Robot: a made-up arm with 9 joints. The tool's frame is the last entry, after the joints. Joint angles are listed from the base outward. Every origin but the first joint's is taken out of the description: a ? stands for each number. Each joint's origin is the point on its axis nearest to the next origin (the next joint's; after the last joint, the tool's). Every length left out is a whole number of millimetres.
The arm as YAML. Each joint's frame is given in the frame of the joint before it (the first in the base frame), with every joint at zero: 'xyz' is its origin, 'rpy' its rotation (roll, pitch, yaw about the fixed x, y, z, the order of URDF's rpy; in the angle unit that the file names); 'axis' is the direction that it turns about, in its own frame. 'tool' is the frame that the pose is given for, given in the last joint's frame.
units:
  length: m
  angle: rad
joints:
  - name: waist
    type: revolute
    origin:
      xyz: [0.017, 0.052, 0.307]
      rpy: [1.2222, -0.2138, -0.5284]
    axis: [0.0, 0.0, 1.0]
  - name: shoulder
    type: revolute
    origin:
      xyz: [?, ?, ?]
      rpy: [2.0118, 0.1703, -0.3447]
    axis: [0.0, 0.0, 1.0]
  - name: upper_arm
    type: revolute
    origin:
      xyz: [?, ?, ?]
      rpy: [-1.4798, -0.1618, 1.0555]
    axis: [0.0, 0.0, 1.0]
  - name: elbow
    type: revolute
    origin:
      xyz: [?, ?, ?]
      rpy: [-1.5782, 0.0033, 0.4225]
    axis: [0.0, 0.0, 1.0]
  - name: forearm
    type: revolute
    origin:
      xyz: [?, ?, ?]
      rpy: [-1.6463, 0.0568, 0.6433]
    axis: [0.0, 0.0, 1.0]
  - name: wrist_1
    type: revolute
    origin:
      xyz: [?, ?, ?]
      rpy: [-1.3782, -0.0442, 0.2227]
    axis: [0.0, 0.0, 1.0]
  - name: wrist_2
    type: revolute
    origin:
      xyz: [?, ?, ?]
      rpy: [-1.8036, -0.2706, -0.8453]
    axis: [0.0, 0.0, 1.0]
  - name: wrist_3
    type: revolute
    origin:
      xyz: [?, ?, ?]
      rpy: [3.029, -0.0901, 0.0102]
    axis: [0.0, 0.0, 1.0]
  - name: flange
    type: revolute
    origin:
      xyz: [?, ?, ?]
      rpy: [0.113, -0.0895, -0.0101]
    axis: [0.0, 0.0, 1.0]
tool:
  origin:
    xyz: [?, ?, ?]
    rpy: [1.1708, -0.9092, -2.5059]
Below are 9 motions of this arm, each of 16 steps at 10 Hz.
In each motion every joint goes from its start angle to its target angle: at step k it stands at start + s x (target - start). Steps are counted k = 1, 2, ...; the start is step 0. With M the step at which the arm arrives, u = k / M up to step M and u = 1 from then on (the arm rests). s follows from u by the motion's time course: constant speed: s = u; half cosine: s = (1 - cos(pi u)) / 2; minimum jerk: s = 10 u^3 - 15 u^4 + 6 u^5.
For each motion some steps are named. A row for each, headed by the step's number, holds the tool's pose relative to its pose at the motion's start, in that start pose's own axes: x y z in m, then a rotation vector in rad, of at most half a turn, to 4 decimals.
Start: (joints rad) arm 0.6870 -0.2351 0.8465 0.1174 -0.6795 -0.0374 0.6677 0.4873 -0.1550
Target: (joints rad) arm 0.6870 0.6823 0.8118 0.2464 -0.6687 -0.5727 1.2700 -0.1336 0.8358
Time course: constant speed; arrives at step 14
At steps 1, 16:
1: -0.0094 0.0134 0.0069 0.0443 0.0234 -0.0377
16: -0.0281 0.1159 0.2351 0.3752 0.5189 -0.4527

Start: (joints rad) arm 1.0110 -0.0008 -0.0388 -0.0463 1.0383 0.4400 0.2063 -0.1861 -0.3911
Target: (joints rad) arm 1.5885 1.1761 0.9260 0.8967 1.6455 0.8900 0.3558 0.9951 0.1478
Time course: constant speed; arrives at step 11
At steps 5, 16:
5: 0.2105 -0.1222 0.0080 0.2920 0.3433 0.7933
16: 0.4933 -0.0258 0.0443 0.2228 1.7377 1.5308

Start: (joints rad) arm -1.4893 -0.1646 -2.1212 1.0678 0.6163 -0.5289 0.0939 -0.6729 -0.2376
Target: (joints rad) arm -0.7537 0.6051 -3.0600 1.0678 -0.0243 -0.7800 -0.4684 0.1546 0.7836
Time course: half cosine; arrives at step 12
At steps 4, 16:
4: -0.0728 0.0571 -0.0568 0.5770 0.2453 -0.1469
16: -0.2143 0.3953 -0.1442 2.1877 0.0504 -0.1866

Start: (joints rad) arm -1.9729 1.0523 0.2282 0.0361 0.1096 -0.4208 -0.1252 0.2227 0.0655
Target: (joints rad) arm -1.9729 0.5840 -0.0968 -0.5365 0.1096 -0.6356 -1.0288 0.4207 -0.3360
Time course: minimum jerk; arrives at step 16
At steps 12, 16:
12: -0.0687 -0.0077 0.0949 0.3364 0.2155 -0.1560
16: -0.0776 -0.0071 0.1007 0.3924 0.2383 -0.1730

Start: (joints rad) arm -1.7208 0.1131 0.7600 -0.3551 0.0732 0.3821 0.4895 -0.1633 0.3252
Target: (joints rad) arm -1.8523 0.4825 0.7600 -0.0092 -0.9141 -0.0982 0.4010 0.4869 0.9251
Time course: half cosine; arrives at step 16
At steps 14, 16:
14: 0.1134 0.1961 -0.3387 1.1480 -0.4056 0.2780
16: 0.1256 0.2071 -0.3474 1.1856 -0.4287 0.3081

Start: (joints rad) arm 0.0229 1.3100 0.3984 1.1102 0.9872 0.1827 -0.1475 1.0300 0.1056
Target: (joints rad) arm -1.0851 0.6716 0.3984 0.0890 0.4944 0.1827 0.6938 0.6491 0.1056
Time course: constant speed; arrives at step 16
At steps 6, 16:
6: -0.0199 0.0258 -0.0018 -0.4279 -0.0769 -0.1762
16: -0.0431 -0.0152 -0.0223 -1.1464 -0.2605 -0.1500

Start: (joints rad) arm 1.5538 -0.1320 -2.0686 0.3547 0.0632 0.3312 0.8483 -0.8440 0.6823
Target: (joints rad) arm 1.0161 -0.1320 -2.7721 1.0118 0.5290 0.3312 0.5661 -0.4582 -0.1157
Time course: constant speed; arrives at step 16
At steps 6, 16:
6: 0.0654 0.0701 0.1721 -0.3598 0.3623 -0.1111
16: 0.2114 0.2946 0.2289 -0.9777 0.7265 -0.5010

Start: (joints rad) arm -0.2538 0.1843 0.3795 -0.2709 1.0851 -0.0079 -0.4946 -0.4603 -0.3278
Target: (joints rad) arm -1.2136 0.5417 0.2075 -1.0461 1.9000 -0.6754 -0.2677 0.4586 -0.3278
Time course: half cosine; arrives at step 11
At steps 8, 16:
8: 0.2444 0.2184 0.3923 -0.7058 1.0896 0.0673
16: 0.2478 0.3155 0.3987 -0.9090 1.0947 0.0673

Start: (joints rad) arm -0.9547 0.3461 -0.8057 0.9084 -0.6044 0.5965 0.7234 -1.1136 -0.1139
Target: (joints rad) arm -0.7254 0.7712 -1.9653 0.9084 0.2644 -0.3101 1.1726 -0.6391 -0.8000
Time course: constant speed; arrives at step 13
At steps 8, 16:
8: 0.1088 -0.0622 0.1296 -0.8736 -0.2293 0.5702
16: 0.1311 0.0620 0.2135 -1.6057 -0.4916 0.9539

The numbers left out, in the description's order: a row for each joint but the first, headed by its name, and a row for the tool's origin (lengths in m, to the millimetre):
shoulder: -0.007 -0.002 0.0
upper_arm: -0.026 -0.015 0.0
elbow: -0.003 0.097 0.0
forearm: 0.057 0.058 0.0
wrist_1: 0.187 -0.079 0.0
wrist_2: 0.155 0.207 0.0
wrist_3: -0.019 -0.128 0.0
flange: 0.023 0.009 0.0
tool: -0.013 0.058 0.0

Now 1 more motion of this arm.
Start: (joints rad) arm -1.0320 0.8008 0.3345 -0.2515 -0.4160 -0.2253 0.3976 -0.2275 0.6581
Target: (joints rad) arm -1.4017 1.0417 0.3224 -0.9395 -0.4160 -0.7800 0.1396 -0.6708 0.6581
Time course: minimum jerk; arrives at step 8
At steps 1, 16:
1: 0.0006 -0.0040 0.0012 0.0062 0.0014 0.0039
16: 0.1397 -0.2300 -0.0617 0.4403 0.0567 0.2115

